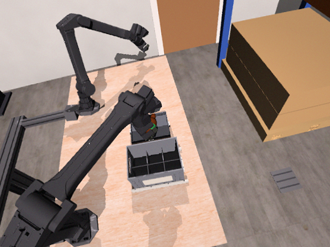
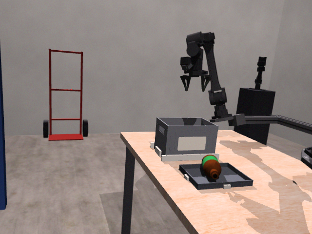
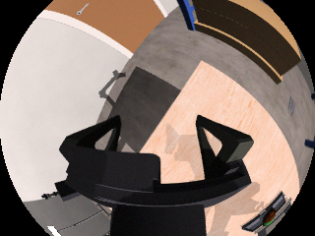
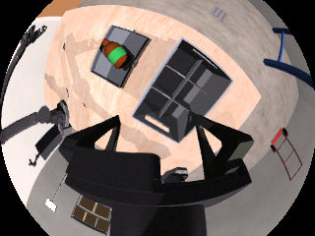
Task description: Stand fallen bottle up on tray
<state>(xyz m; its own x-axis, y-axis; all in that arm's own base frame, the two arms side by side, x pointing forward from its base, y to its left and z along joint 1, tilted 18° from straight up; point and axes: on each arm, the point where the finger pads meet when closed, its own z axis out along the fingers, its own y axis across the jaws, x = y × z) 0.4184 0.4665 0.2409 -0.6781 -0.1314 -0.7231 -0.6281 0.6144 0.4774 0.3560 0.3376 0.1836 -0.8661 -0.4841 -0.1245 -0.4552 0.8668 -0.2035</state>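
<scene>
Right now the brown bottle is 60 mm behind my left hand, 680 mm to the right of it and 130 mm below it. Also, from my left hand: tray 70 mm behind, 680 mm to the right, 160 mm below; then grey divided crate 70 mm behind, 980 mm to the right, 90 mm below.
</scene>
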